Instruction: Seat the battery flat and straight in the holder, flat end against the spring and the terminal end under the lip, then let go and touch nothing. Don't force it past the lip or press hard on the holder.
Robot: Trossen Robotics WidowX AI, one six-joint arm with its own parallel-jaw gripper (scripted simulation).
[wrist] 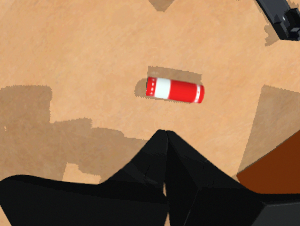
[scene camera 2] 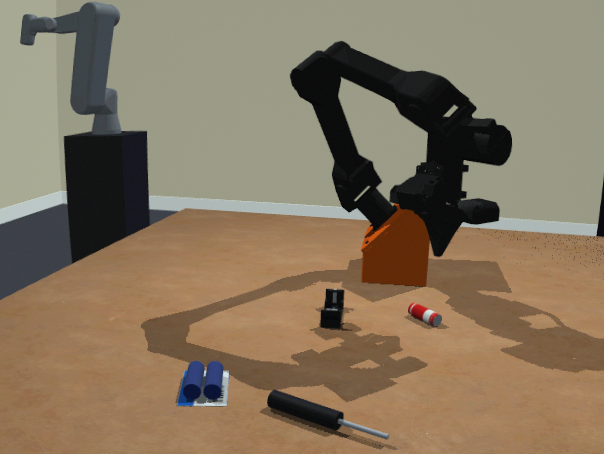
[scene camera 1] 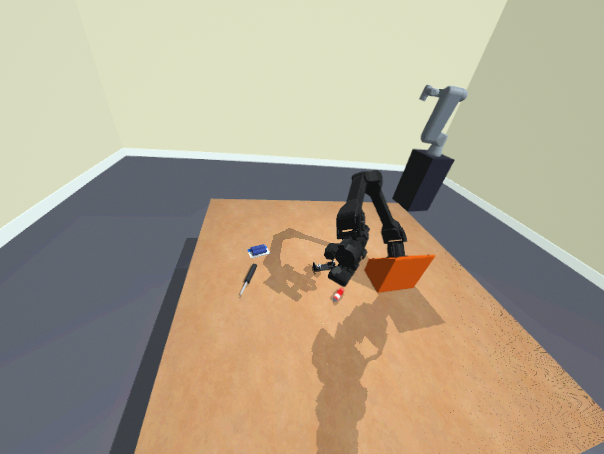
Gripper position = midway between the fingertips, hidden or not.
The gripper (scene camera 2: 437,256) is shut and holds nothing.
The gripper also shows in the wrist view (wrist: 164,137).
